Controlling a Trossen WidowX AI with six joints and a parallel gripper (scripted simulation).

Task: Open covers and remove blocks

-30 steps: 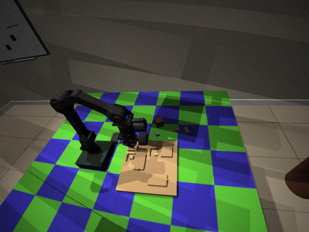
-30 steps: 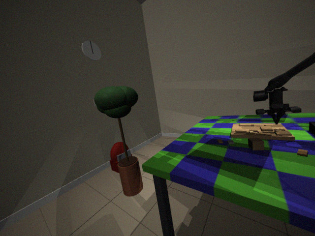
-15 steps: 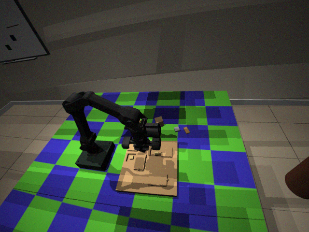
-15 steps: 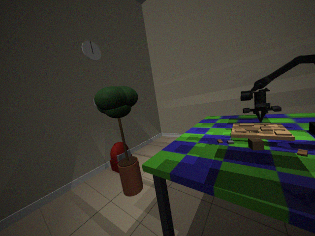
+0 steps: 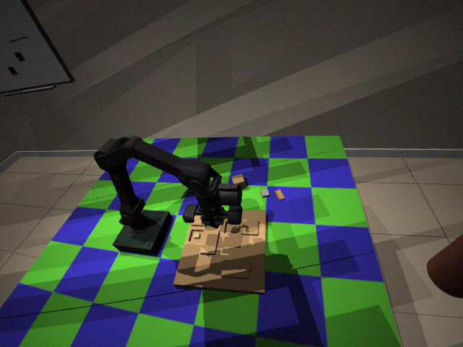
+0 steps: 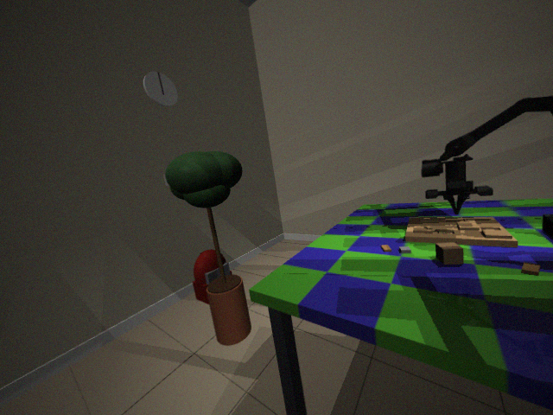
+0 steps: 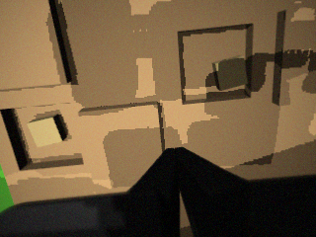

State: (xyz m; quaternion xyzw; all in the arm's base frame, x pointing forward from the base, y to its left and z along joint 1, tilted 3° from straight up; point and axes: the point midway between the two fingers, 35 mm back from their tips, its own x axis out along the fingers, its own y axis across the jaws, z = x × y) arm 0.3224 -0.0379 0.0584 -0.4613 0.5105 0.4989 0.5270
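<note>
The tan puzzle board is 60 mm below my gripper tip and 30 mm to the right of it. The rest, counted from my gripper tip: brown cube: 260 mm to the left, 60 mm below, 60 mm ahead; orange block: 240 mm ahead, 190 mm to the left, 80 mm below.
</note>
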